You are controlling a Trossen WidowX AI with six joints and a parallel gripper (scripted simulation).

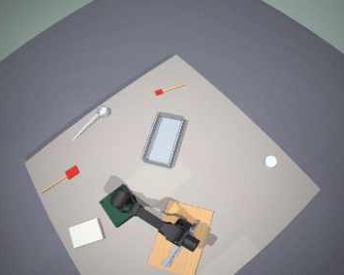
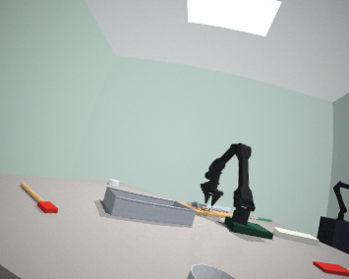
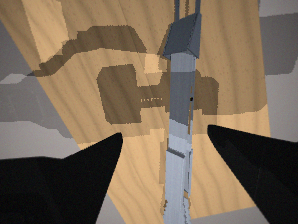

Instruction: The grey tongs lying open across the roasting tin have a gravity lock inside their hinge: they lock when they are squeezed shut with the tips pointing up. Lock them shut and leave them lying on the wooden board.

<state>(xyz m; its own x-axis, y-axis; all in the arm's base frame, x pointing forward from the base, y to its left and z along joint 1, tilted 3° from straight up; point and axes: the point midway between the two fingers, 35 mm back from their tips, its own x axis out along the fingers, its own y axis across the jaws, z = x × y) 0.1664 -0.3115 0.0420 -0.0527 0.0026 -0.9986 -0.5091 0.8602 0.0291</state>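
The wooden board lies 40 mm below my gripper tip. Also, from my gripper tip: white block 450 mm behind, 250 mm to the left, 30 mm below; roasting tin 530 mm to the left, 180 mm ahead, 20 mm below.
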